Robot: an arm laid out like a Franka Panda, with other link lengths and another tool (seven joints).
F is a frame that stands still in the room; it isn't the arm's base.
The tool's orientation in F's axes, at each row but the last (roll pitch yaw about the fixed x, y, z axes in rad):
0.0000, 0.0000, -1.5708
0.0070, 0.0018, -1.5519
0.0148, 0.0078, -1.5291
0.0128, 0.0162, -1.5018
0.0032, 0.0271, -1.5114
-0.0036, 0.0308, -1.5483
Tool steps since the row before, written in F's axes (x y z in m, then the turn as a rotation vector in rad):
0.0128, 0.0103, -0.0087, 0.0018, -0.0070, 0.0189
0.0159, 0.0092, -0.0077, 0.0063, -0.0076, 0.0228
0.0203, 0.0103, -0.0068, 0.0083, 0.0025, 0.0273
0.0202, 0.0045, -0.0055, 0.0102, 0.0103, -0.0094
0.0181, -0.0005, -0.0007, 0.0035, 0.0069, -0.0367
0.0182, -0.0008, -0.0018, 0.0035, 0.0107, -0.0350
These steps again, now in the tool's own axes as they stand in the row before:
-0.0103, 0.0128, -0.0087, 0.0070, 0.0018, 0.0189
-0.0089, 0.0160, -0.0078, 0.0077, 0.0063, 0.0228
-0.0094, 0.0206, -0.0072, -0.0024, 0.0088, 0.0272
-0.0030, 0.0204, -0.0058, -0.0094, 0.0108, -0.0097
0.0016, 0.0180, -0.0007, -0.0057, 0.0038, -0.0369
0.0013, 0.0182, -0.0017, -0.0095, 0.0039, -0.0353

